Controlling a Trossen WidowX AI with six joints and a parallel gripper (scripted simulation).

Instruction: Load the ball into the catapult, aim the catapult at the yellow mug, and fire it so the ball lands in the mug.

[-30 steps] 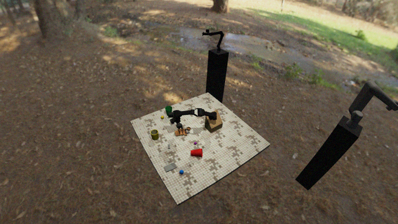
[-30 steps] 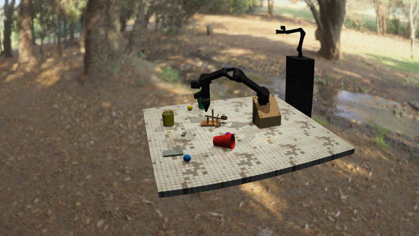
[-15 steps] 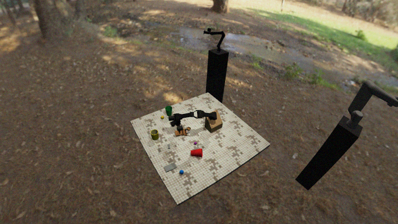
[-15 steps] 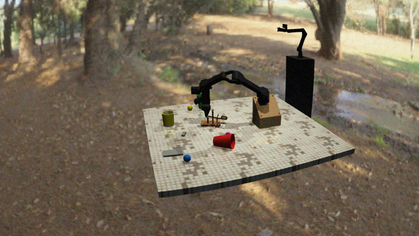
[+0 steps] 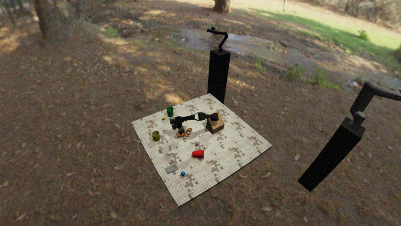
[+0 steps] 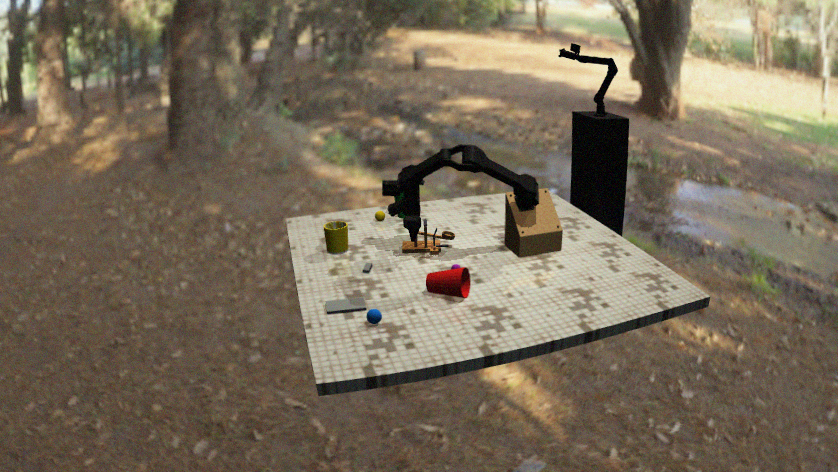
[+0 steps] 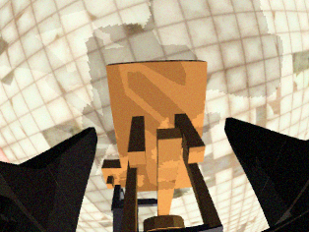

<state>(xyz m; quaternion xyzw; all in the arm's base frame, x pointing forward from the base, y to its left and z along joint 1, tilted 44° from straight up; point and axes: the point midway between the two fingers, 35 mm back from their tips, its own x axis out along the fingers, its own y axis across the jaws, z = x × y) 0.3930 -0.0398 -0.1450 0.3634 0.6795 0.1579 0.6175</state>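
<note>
The purple ball lies 7 cm behind my gripper tip, 25 cm to the left of it and 4 cm below it. From my gripper tip the other things lie so: orange catapult: 6 cm behind, 4 cm to the left; small grey block: 20 cm ahead, 11 cm to the left, 4 cm below; yellow mug: 27 cm ahead, 10 cm to the right, 2 cm below.
</note>
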